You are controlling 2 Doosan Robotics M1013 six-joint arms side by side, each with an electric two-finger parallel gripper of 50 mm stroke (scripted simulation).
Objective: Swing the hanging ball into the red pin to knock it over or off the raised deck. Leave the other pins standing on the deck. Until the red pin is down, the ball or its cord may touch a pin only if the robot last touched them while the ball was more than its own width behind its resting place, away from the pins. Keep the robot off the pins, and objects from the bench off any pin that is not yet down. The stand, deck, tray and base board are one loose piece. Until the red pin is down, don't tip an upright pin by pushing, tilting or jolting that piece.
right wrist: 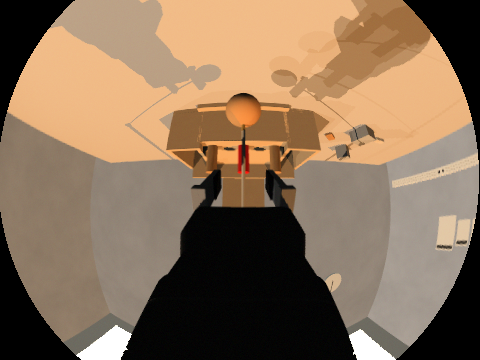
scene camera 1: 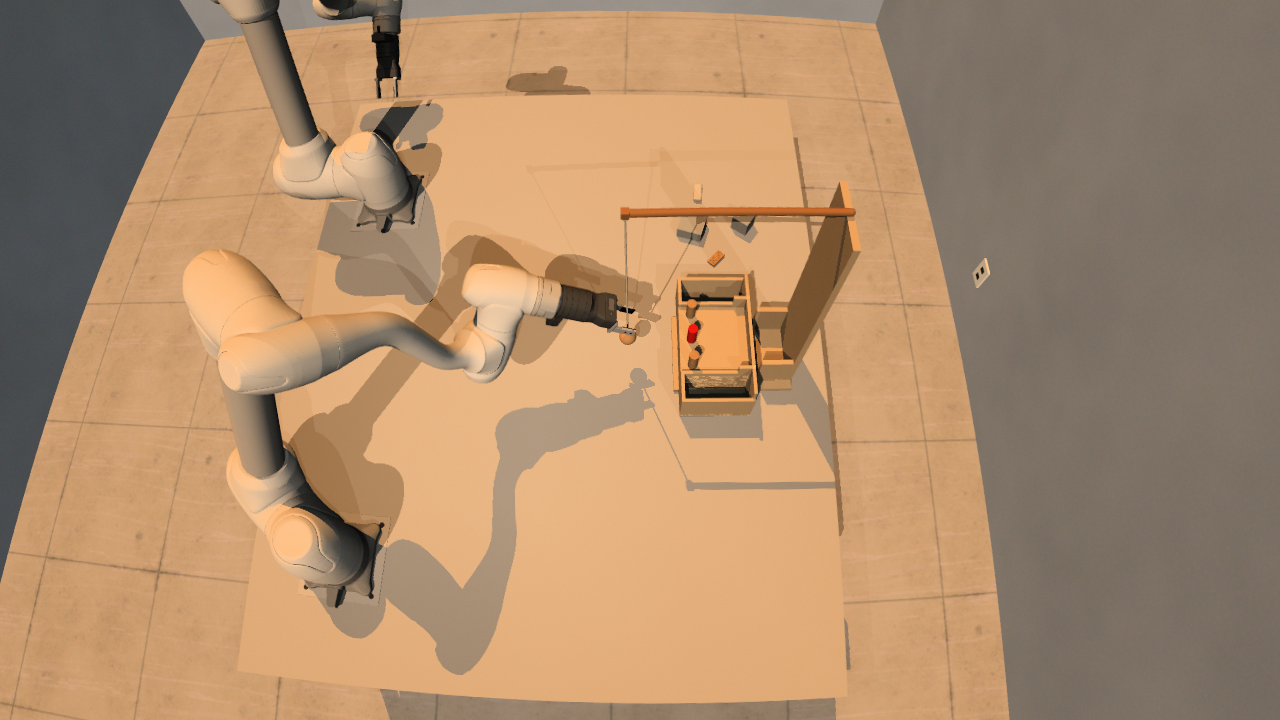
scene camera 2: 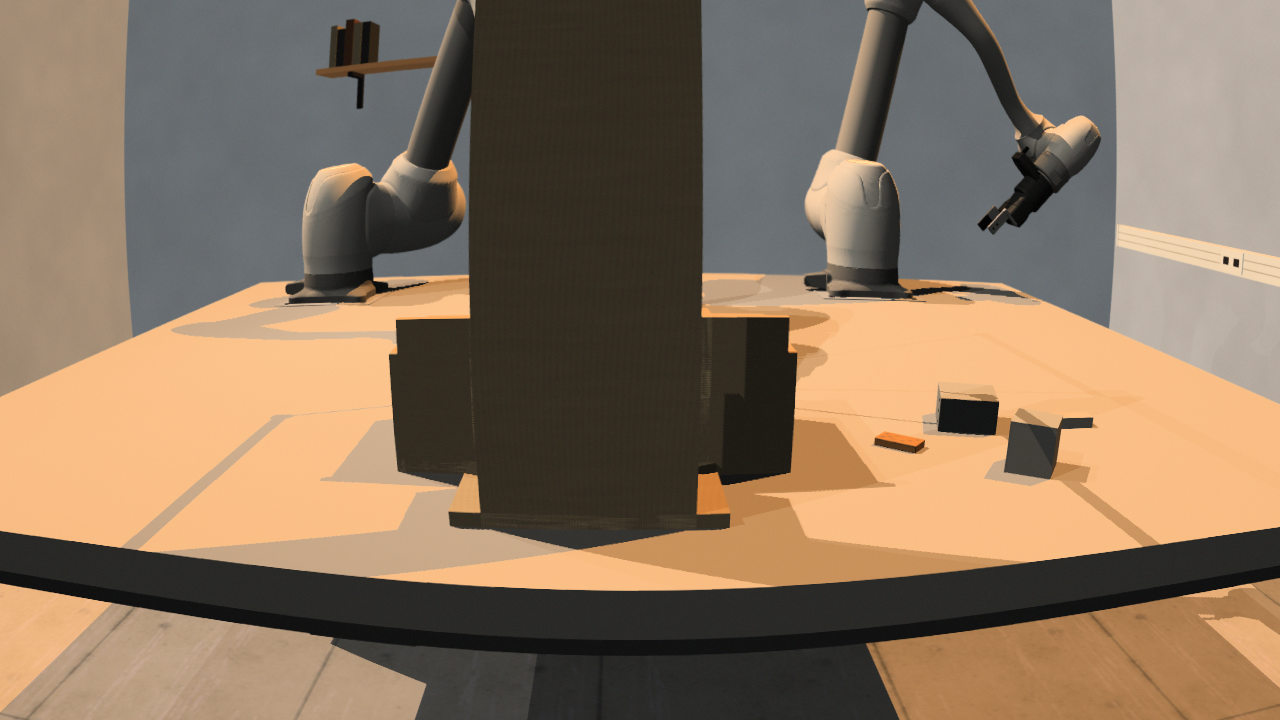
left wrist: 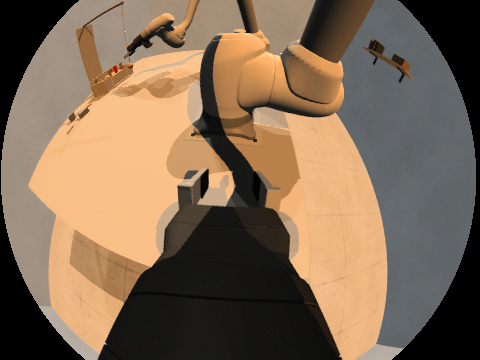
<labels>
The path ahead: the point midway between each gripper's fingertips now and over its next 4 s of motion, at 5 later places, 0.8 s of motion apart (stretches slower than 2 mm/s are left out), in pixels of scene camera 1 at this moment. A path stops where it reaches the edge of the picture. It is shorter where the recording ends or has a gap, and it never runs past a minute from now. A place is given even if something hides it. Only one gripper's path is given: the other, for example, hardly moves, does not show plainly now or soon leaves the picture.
My right gripper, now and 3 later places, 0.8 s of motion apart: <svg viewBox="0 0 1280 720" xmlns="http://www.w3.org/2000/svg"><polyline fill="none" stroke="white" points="634,321 604,319 561,315 526,288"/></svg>
</labels>
